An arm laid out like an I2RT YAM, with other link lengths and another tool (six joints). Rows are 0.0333 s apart.
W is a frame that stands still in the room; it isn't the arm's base.
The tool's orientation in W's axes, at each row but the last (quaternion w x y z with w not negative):
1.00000, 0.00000, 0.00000, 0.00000
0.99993, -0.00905, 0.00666, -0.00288
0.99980, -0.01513, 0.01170, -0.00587
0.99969, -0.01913, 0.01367, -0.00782
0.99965, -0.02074, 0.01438, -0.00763
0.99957, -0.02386, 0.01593, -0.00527
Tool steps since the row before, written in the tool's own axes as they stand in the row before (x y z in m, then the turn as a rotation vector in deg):
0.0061, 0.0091, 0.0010, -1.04, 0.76, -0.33
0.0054, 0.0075, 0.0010, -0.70, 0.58, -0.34
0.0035, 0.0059, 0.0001, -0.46, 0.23, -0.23
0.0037, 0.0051, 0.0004, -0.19, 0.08, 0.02
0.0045, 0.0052, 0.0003, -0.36, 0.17, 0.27
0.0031, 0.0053, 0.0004, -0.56, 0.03, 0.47
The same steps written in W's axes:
0.0061, 0.0091, 0.0010, -1.04, 0.76, -0.33
0.0055, 0.0075, 0.0008, -0.70, 0.58, -0.34
0.0036, 0.0059, -0.0002, -0.46, 0.23, -0.23
0.0038, 0.0051, 0.0001, -0.19, 0.08, 0.02
0.0046, 0.0051, 0.0000, -0.35, 0.19, 0.27
0.0032, 0.0053, 0.0000, -0.54, 0.06, 0.49

